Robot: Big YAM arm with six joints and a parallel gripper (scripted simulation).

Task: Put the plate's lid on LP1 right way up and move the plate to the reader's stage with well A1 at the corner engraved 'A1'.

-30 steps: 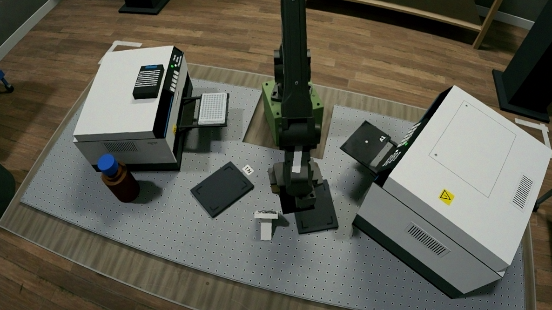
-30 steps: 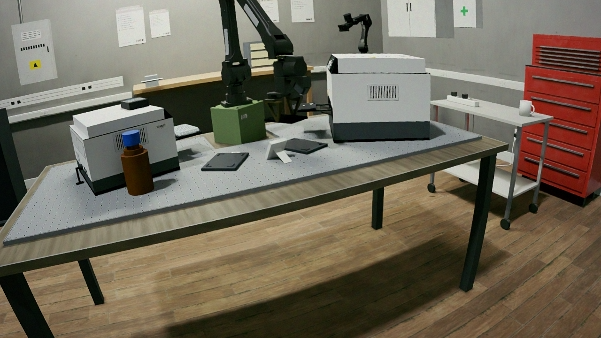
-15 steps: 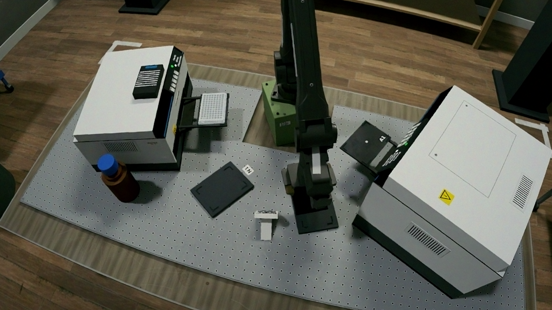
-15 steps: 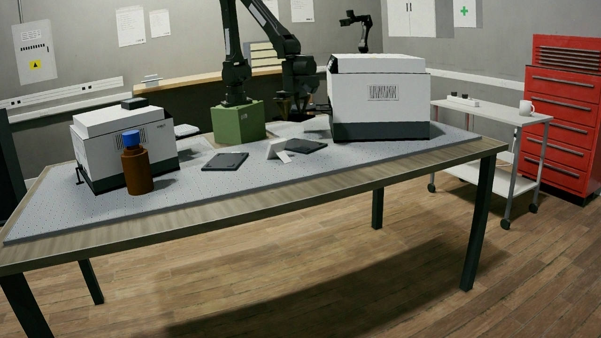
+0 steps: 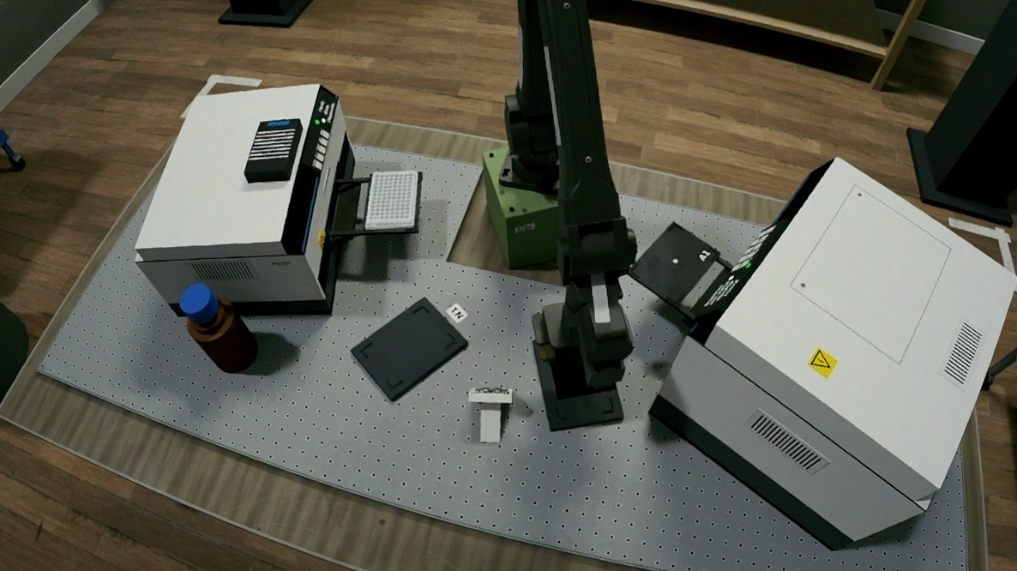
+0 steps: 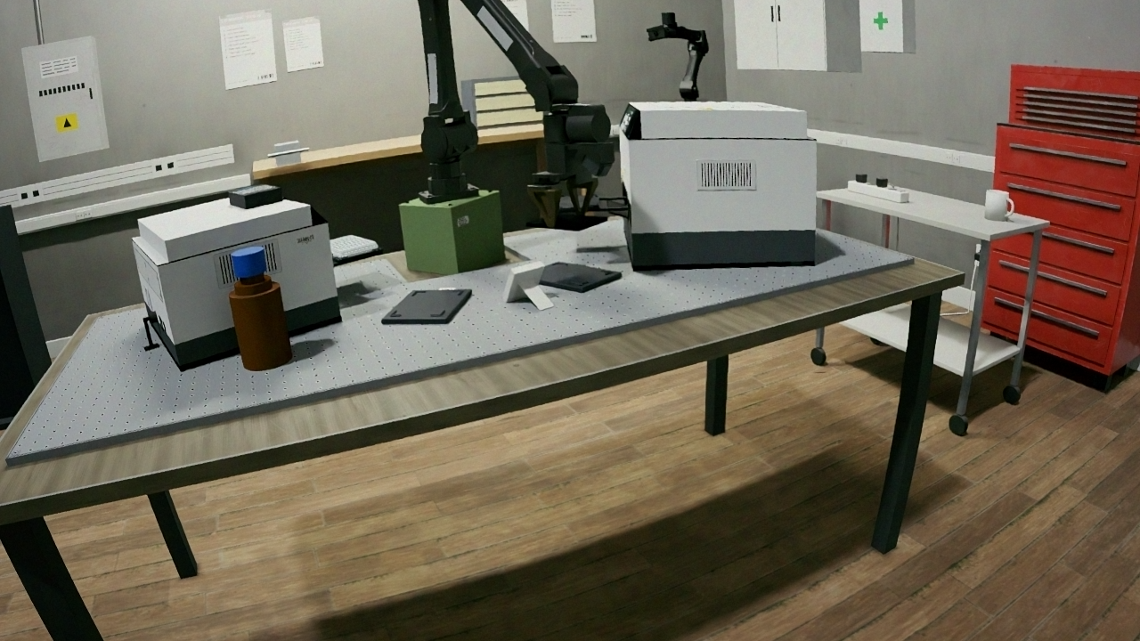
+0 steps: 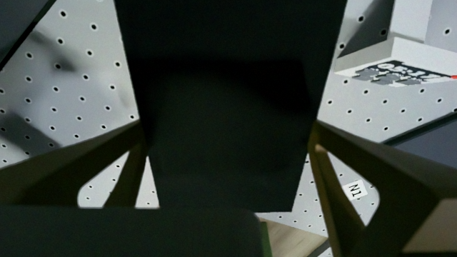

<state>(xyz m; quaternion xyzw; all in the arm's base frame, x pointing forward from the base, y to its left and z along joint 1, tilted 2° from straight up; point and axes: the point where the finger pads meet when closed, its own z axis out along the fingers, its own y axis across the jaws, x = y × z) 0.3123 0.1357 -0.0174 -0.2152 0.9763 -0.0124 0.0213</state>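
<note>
My gripper is now 120 mm above the LP1 pad, 10 mm to the right of it and 10 mm past it. The rest, counted from my hand: well plate: 390 mm to the right, 240 mm behind, 30 mm below; then dark lid: 10 mm below; then N1 nest: 280 mm to the right, 120 mm below.
</note>
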